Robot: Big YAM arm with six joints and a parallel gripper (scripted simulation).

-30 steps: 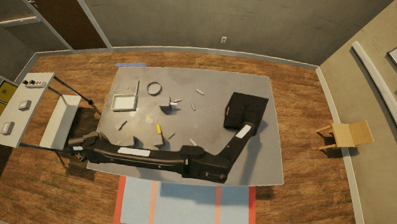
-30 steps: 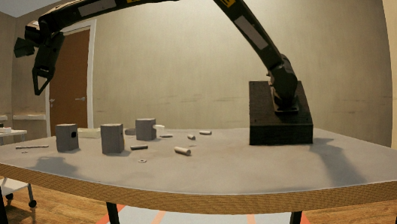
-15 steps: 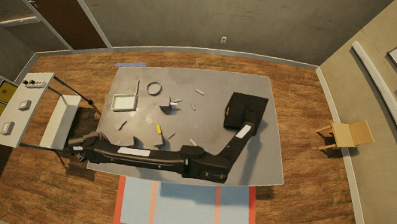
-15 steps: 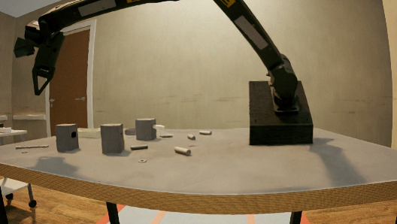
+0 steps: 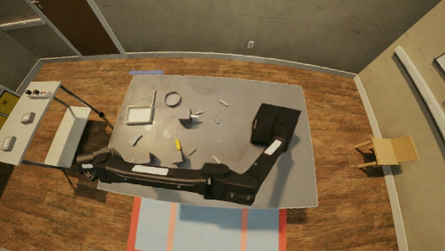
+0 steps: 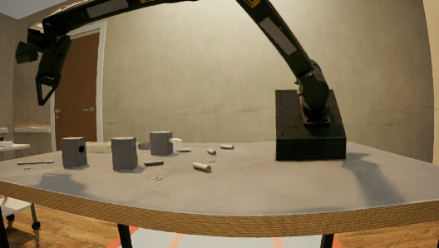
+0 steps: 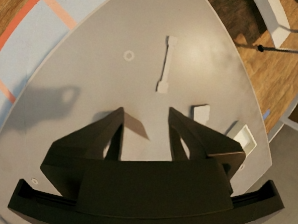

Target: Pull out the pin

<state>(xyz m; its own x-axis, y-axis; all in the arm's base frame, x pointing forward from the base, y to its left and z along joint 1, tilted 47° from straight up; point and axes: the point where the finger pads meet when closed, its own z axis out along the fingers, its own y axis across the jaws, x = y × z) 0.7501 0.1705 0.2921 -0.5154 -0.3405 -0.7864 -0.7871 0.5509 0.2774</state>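
My hand is 36 cm to the left of the white pin, 26 cm past it and 14 cm above it. Round my hand: white tray 34 cm to the right, 18 cm below, 11 cm ahead.
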